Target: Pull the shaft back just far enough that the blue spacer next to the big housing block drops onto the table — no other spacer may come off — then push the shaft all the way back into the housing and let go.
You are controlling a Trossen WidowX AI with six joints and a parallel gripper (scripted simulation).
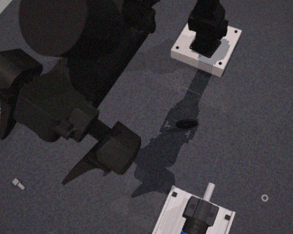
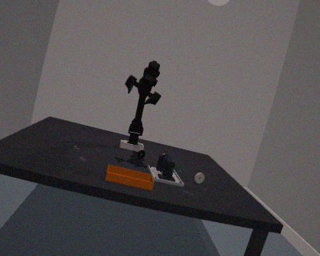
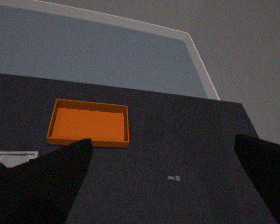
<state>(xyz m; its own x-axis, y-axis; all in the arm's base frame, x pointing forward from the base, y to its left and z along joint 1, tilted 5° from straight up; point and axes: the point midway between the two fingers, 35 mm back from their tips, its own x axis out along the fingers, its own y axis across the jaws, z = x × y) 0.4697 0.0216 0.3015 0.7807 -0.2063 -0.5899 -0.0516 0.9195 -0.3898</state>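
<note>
My gripper tip is now 260 mm above the grey shaft, 220 mm to the right of it and 90 mm past it. Round my gripper tip: black disc 320 mm below, 260 mm behind, 80 mm to the left; then orange tray 330 mm below, 200 mm ahead, 70 mm to the left; then blue spacer 260 mm below, 220 mm to the left, 50 mm behind.
</note>
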